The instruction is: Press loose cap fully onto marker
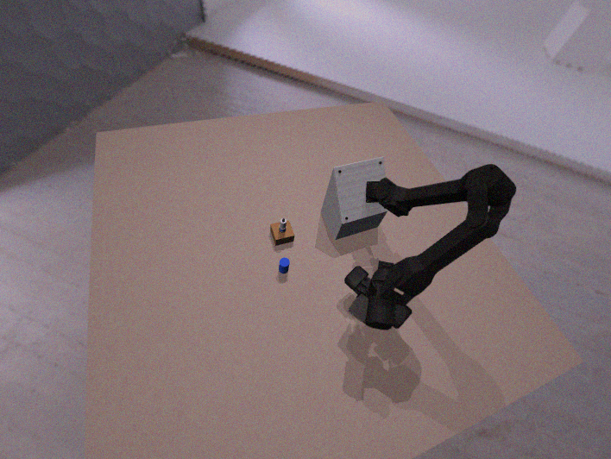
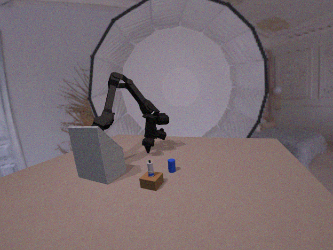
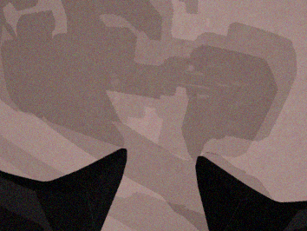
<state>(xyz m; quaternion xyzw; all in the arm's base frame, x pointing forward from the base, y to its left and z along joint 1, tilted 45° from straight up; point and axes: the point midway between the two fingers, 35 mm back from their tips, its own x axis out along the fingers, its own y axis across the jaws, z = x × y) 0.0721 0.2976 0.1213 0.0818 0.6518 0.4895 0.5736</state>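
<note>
The blue cap is 23 cm ahead of my gripper tip, 17 cm to the right of it and 2 cm above it. From my gripper tip the other things lie so: brown holder block: 28 cm to the right, 21 cm ahead, 1 cm above.
</note>
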